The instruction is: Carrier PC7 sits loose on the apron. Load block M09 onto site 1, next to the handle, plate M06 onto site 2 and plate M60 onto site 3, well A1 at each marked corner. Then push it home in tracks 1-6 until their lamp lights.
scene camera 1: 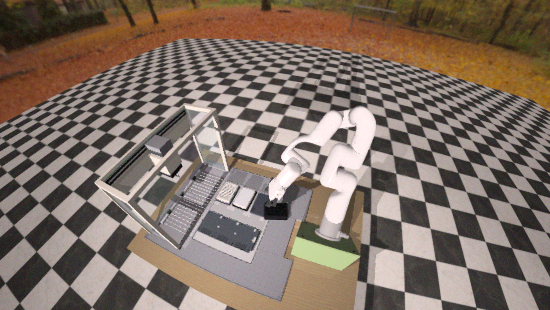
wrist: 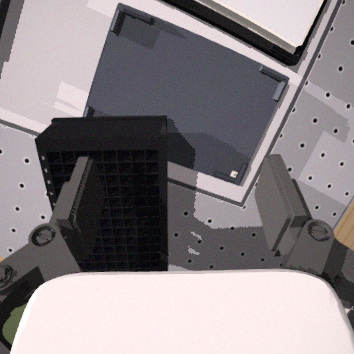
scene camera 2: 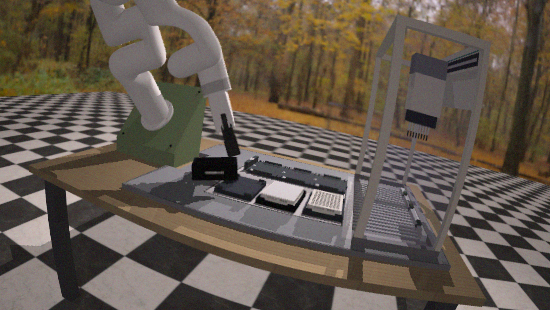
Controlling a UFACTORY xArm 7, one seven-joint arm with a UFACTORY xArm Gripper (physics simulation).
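Places are measured from the arm's base along level axes (x ahead, y left, z up), in centimetres.
Pixels of known places: gripper, fingertip midpoint: [scene camera 1: 267, 198] [wrist: 179, 174] [scene camera 2: 233, 152]; arm's base, link origin: [scene camera 1: 327, 235] [scene camera 2: 157, 115].
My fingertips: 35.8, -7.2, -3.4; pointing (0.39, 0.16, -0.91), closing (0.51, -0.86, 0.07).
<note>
Ahead of a thing's pixels: the offset from my fingertips to its middle, as dx, dy, dz.
My gripper [scene camera 1: 271, 203] [scene camera 2: 232, 153] [wrist: 179, 174] is open and empty above the black block @(-6.2, +1.8, -6.3) [scene camera 1: 277, 213] [scene camera 2: 215, 169] [wrist: 130, 200]. In the wrist view its left finger overlaps the block and its right finger is well off to the side. The block lies on the grey board, its near end overlapping a corner of the empty dark nest @(+3.2, +0.6, -8.4) [scene camera 2: 240, 188] [wrist: 190, 85] in that view. A plain white plate @(+14.4, +2.1, -7.3) [scene camera 1: 244, 198] [scene camera 2: 281, 193] [wrist: 280, 15] and a white welled plate @(+25.5, +4.0, -7.3) [scene camera 1: 227, 192] [scene camera 2: 326, 201] sit in nests. The dark carrier @(+11.4, +23.7, -7.8) [scene camera 1: 227, 231] [scene camera 2: 295, 174] lies on the pale apron. Labels are unreadable.
The tracks [scene camera 1: 186, 212] [scene camera 2: 385, 207] lie under the frame [scene camera 1: 145, 180] [scene camera 2: 385, 125], beyond the apron. A pipetting head [scene camera 1: 165, 155] [scene camera 2: 426, 90] hangs inside the frame. The arm's green base [scene camera 1: 325, 252] [scene camera 2: 170, 130] stands at the table's other end.
</note>
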